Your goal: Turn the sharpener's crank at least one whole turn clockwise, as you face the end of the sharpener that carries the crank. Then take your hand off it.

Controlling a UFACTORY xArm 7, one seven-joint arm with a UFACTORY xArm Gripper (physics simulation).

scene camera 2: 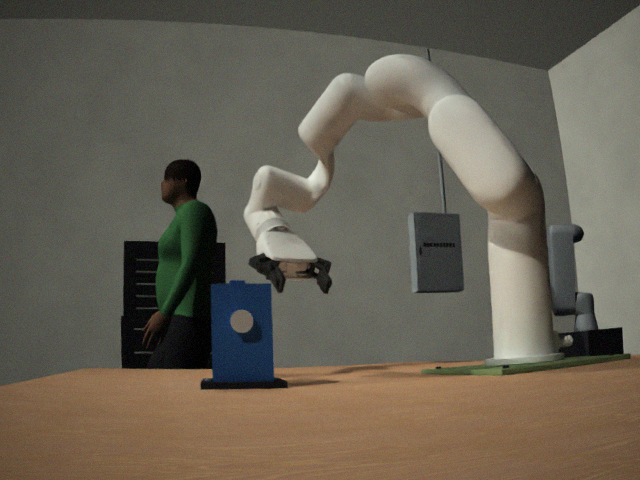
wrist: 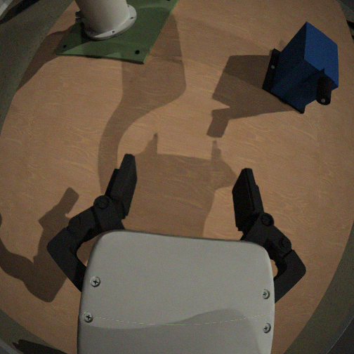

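Pixels of known places: gripper, fingertip midpoint: [scene camera 2: 305, 287]; arm's base, link origin: [scene camera 2: 524, 362].
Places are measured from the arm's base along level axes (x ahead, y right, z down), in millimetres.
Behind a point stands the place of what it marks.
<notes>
The sharpener [scene camera 2: 222, 335] {x 450, y 17, z -58 mm} [wrist: 295, 65] is a blue box on a black foot, upright on the table. In the scene view a pale round disc [scene camera 2: 241, 321] {x 429, y 4, z -74 mm} shows on its facing end. In the wrist view a dark rounded part [wrist: 324, 88] with a small light spot, possibly the crank, sticks out at its lower right. How the crank is turned cannot be told. My gripper [scene camera 2: 302, 290] {x 230, y 316, z -154 mm} [wrist: 187, 172] is open and empty. It hangs above the table, higher than the sharpener's middle and to its right in the scene view. The sharpener lies beyond the right finger in the wrist view, apart from it.
The arm's base stands on a green plate [scene camera 2: 465, 370] {x 131, y -25, z 1 mm} [wrist: 100, 51] on the wooden table [scene camera 2: 361, 428] {x 467, y -397, z 7 mm} [wrist: 280, 145]. A person in a green top [scene camera 2: 188, 258] stands behind the sharpener, by a black cabinet [scene camera 2: 135, 289]. A grey box [scene camera 2: 436, 268] hangs on the wall.
</notes>
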